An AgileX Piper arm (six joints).
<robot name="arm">
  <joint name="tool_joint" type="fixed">
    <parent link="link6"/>
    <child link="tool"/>
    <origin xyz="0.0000 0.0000 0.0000" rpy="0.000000 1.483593 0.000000"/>
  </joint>
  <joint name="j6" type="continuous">
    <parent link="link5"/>
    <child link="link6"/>
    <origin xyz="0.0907 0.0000 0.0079" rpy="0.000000 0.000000 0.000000"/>
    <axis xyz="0.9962 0 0.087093"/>
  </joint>
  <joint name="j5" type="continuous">
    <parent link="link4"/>
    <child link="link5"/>
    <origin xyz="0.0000 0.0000 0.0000" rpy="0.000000 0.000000 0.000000"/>
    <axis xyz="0 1 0"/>
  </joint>
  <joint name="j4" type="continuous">
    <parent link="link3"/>
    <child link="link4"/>
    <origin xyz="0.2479 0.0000 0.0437" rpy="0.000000 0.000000 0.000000"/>
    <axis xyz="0.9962 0 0.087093"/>
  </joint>
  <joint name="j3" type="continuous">
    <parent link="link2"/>
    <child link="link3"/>
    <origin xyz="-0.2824 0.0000 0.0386" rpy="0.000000 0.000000 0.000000"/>
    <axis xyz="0 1 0"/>
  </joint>
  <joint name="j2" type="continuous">
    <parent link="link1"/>
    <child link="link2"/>
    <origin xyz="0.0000 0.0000 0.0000" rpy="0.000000 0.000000 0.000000"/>
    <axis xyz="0 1 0"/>
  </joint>
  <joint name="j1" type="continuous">
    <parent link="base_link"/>
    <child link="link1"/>
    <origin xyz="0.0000 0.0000 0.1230" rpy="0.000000 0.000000 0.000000"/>
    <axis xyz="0 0 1"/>
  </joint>
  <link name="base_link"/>
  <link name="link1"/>
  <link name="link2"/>
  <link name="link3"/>
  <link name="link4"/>
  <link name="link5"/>
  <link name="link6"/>
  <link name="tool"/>
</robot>
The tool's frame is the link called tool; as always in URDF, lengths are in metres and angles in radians. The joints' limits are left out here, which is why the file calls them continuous.
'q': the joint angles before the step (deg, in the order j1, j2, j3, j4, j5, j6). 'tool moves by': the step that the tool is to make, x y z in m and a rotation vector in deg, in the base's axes. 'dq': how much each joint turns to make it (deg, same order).
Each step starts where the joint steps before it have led.
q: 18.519 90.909 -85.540 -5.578 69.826 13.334
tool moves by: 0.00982 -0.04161 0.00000 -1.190 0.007 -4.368
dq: -7.545 0.000 0.000 0.000 0.000 -3.392
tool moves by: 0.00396 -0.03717 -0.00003 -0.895 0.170 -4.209
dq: -6.596 0.000 0.001 0.000 0.055 -2.554
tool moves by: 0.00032 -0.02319 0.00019 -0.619 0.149 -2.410
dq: -4.090 0.000 -0.045 -0.005 0.054 -1.799
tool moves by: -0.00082 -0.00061 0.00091 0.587 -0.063 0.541
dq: -0.346 -0.187 0.001 0.911 0.042 -0.955
